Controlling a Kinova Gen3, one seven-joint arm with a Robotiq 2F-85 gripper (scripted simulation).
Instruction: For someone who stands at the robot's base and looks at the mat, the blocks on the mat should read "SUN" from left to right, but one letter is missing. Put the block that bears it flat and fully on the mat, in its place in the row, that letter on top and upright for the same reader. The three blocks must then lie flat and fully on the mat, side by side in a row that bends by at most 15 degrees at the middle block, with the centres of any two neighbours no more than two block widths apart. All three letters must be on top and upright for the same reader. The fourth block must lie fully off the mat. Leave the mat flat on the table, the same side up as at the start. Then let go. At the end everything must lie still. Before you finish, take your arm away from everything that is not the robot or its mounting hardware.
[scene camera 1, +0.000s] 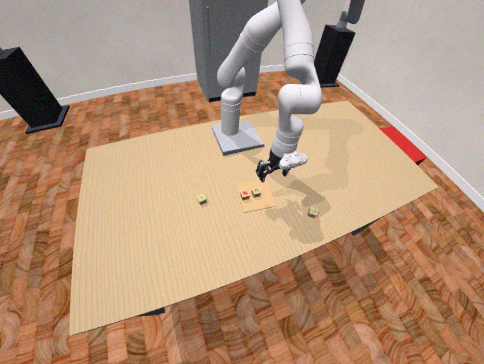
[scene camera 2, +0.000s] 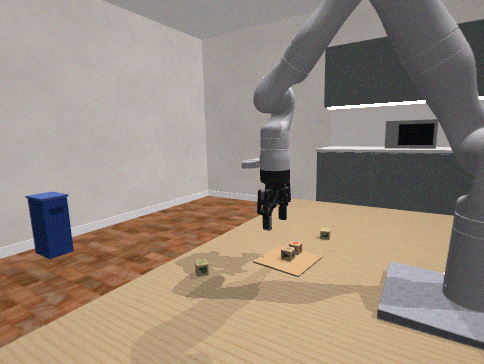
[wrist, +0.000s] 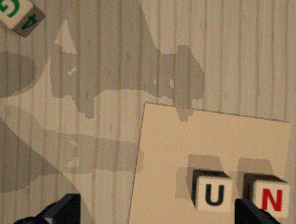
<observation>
tan mat: scene camera 1; scene camera 2 301, 263; wrist
same spot on tan mat: (scene camera 1: 266, 200) = (wrist: 176, 140)
</observation>
